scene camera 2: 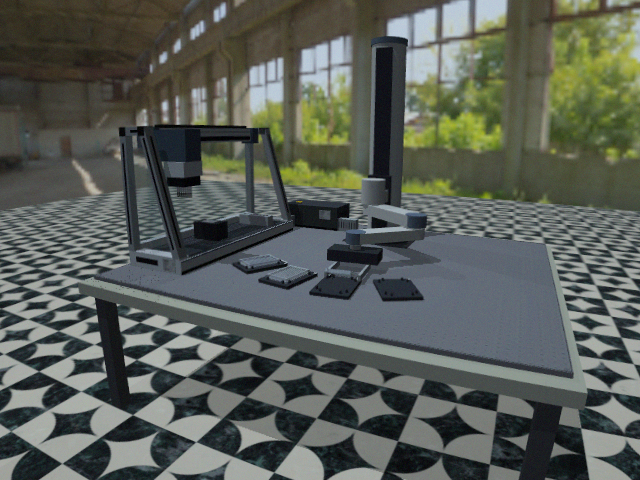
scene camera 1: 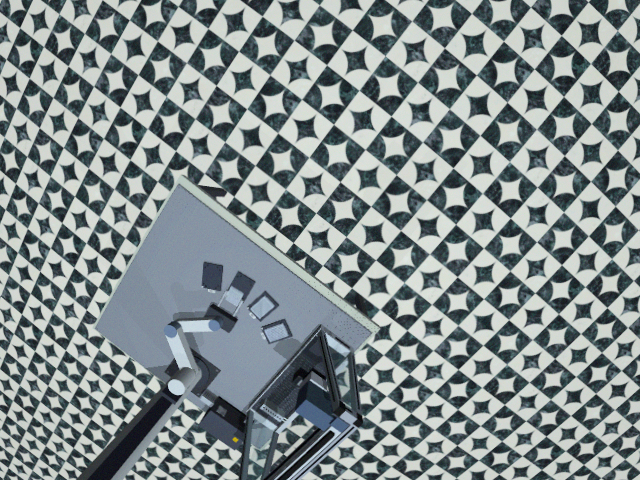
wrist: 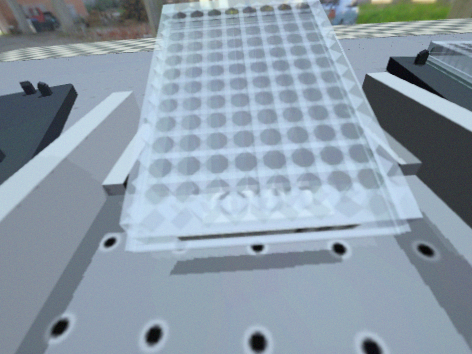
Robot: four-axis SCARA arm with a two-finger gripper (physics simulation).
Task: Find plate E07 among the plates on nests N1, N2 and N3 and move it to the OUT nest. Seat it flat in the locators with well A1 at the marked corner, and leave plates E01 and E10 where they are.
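Frame: origin at the arm's base, x ahead, y left, z up, level; metres.
Seen in the pictures: gripper, fingertip midpoint: (scene camera 2: 342, 276) (scene camera 1: 235, 295) (wrist: 249, 104).
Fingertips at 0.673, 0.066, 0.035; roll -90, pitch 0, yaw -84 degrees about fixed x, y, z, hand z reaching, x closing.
Offsets run from my fingertips to a thing's top centre, as dx, dy, dz. "spot": to the spot under its first point.
My gripper (scene camera 1: 232, 301) (scene camera 2: 347, 271) (wrist: 249, 104) is shut on a clear well plate, E07 (scene camera 1: 234, 296) (wrist: 250, 120), its fingers along the long sides. The plate is tilted, not level: in the wrist view its far end is up and its near end low. Its label strip is edge-on and unreadable. OUT lettering shows blurred through its near end. The dark OUT nest {+0.054, +0.004, -0.001} (scene camera 1: 243, 282) (scene camera 2: 334, 287) lies beyond the fingers in the scene views, much of its top bare; the plate hides it in the wrist view. I cannot tell whether they touch. Two clear plates {+0.042, -0.173, +0.004} (scene camera 1: 264, 305) {-0.038, -0.336, +0.004} (scene camera 1: 276, 331) (scene camera 2: 292, 273) (scene camera 2: 260, 261) sit on neighbouring nests; their labels are unreadable.
A bare dark nest {-0.003, +0.181, -0.001} (scene camera 1: 212, 275) (scene camera 2: 398, 289) (wrist: 30, 117) is on the other side of OUT. A plate-bearing nest {spot: +0.066, -0.118, -0.011} (wrist: 422, 77) is close to the right finger in the wrist view. A framed machine {spot: +0.148, -0.579, +0.232} (scene camera 1: 324, 361) (scene camera 2: 155, 196) and a dark box {spot: -0.775, -0.443, +0.092} (scene camera 1: 221, 427) (scene camera 2: 310, 212) stand farther off.
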